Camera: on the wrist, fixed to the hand. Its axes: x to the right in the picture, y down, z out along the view.
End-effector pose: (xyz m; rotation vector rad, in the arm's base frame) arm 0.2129 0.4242 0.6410 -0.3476 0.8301 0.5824
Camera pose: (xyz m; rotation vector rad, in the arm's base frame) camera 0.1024 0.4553 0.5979 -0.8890 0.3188 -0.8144
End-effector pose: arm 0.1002 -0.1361 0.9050 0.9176 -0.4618 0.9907
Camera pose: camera 0.0062 -0.0582 0.8940 0.9049 0.2390 -0.4377
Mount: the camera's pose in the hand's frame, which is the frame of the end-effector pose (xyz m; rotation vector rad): -0.0149 0.0946 -0.0765 -0.0691 -0.0311 -1.5317
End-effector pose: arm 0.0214 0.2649 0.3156 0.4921 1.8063 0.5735
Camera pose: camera -0.0428 0.3206 0.4039 -0.9190 1.5856 -0.4439
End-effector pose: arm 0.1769 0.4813 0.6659 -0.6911 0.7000 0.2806
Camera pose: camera 0.0849 0.5006 0.5873 -1.0975 -0.0098 -1.0905
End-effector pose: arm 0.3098 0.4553 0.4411 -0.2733 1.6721 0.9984
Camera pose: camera 0.2028 0.4535 0.5009 -1.3042 0.9105 -0.1249
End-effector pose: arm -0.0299 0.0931 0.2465 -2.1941 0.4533 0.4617
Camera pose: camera -0.0739 -0.0209 0.2365 -1.9321 -1.2307 -0.3459
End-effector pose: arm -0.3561 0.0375 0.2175 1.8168 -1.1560 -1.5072
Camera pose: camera -0.3104 -0.0081 0.3217 -2.1413 -0.4807 1.6836
